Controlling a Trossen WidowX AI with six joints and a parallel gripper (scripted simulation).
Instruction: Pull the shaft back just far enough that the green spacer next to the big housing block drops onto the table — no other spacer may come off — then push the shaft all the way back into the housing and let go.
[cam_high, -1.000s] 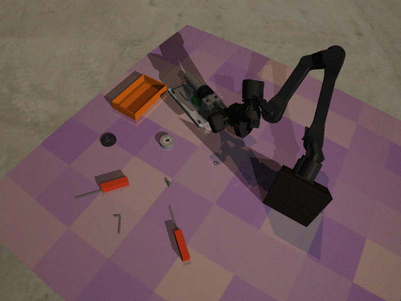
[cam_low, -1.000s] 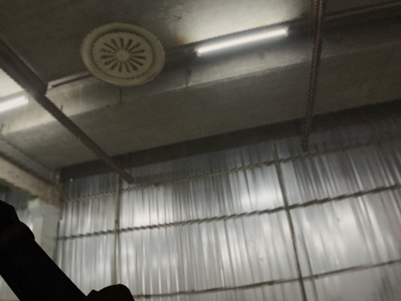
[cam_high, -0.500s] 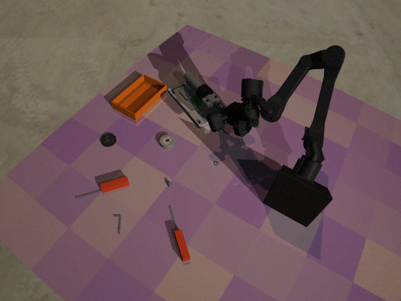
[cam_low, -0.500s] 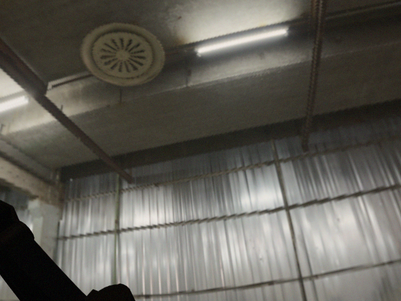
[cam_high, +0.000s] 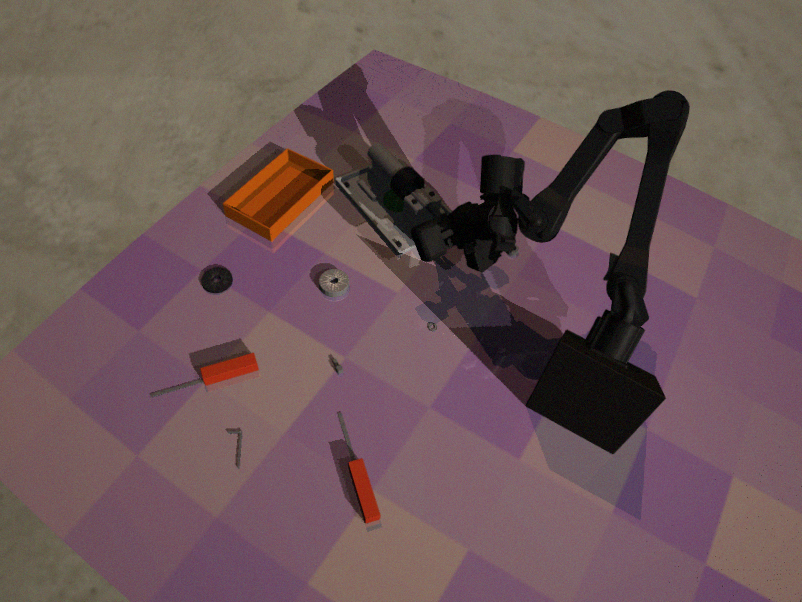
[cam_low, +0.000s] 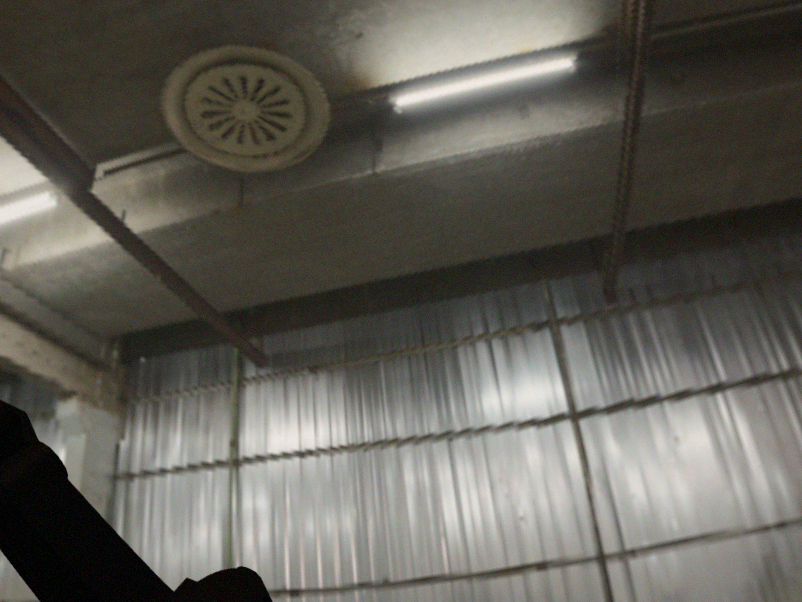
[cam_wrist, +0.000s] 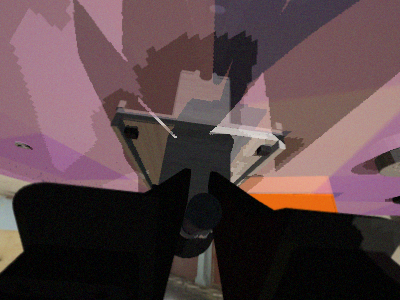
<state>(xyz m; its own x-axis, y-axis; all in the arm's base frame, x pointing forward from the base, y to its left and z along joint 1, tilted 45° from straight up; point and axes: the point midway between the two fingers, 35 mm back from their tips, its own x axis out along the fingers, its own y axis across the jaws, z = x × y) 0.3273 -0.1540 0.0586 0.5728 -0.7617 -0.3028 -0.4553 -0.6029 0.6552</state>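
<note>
Now: gripper tip 12 cm short of the green spacer, 6 cm to the left of it and 4 cm above it. Round my gripper tip: orange tray (33 cm ahead, 5 cm to the left, 4 cm below); silver gear (12 cm ahead, 18 cm to the left, 5 cm below).
</note>
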